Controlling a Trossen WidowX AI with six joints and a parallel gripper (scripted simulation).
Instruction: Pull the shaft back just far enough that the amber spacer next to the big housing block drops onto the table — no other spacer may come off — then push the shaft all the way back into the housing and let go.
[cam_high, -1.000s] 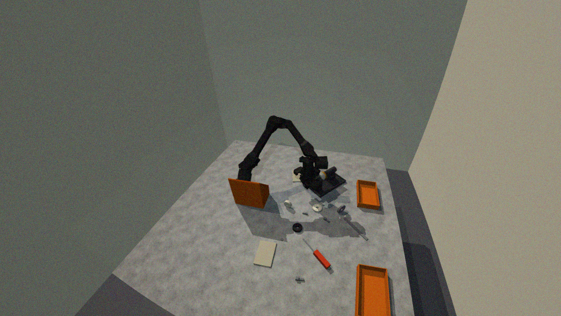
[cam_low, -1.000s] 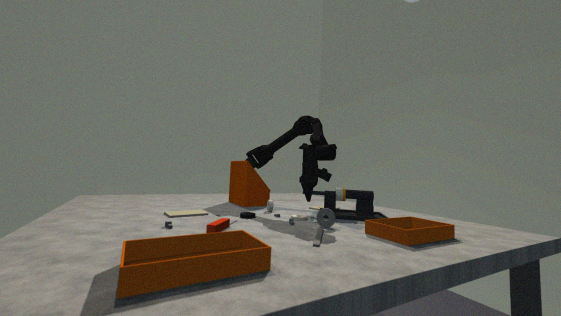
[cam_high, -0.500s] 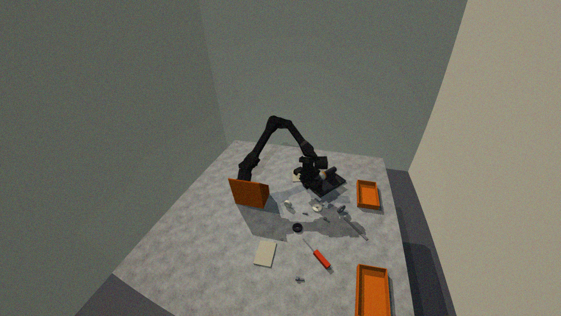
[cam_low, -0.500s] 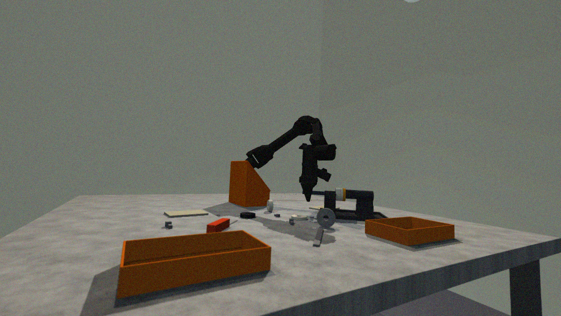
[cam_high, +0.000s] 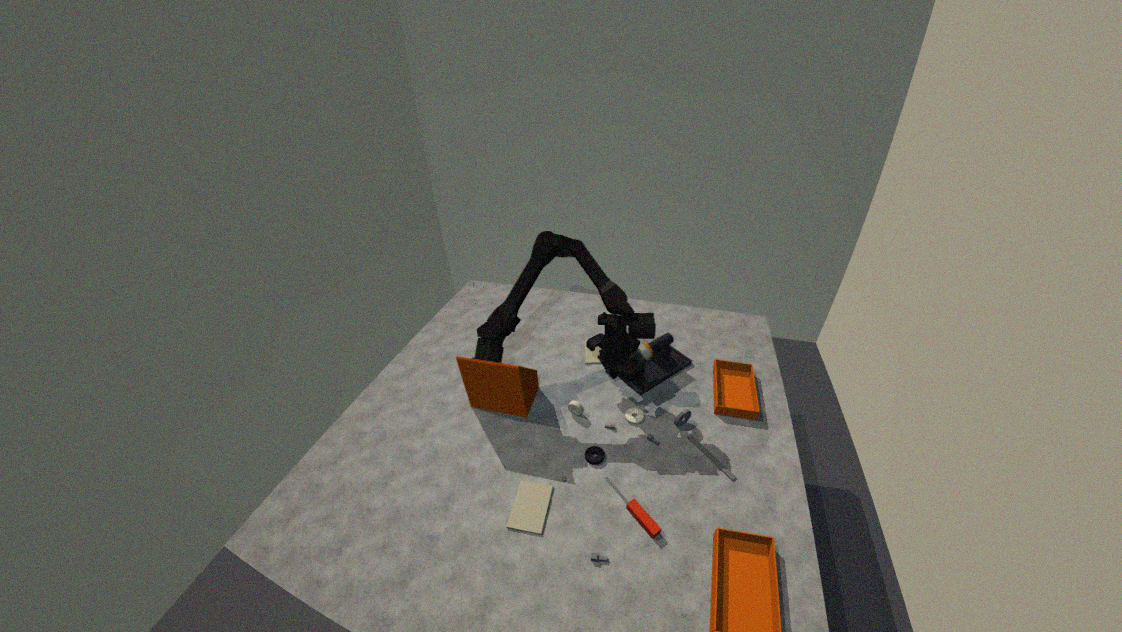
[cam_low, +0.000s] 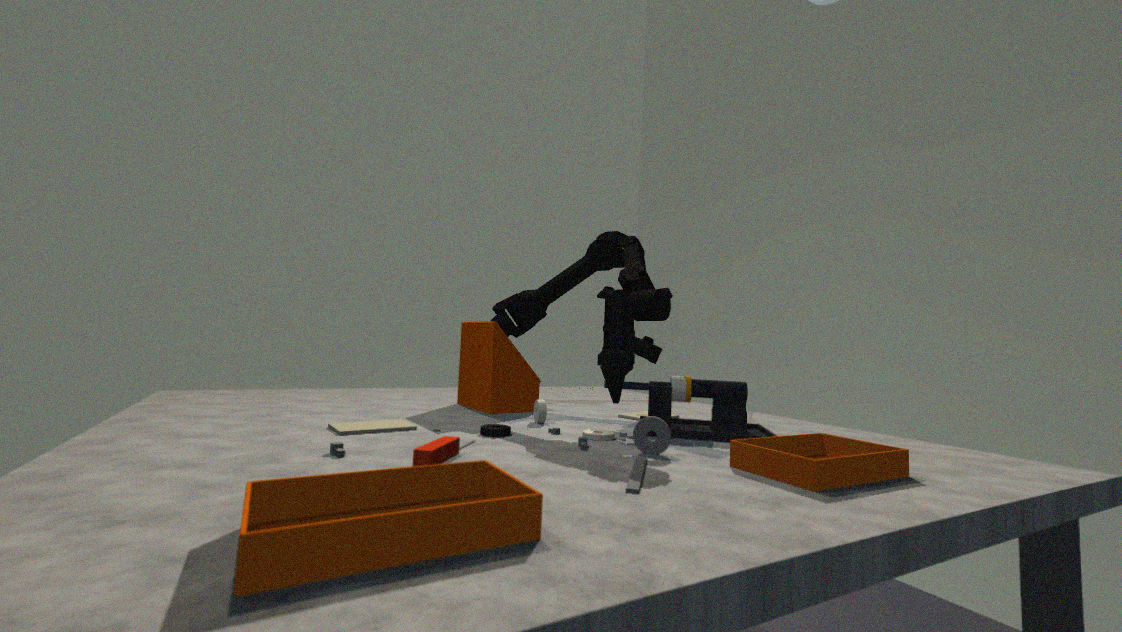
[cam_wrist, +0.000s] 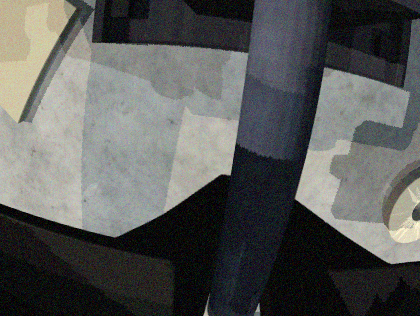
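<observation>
Now: the dark shaft 50 mm to the left of my gripper tip, 40 mm ahead of it and 30 mm above it. Also, from my gripper tip: amber spacer (100 mm to the left, 90 mm ahead, 30 mm above); then white spacer (80 mm to the left, 80 mm ahead, 30 mm above); then white ring (100 mm to the right, 80 mm ahead, 40 mm below).
</observation>
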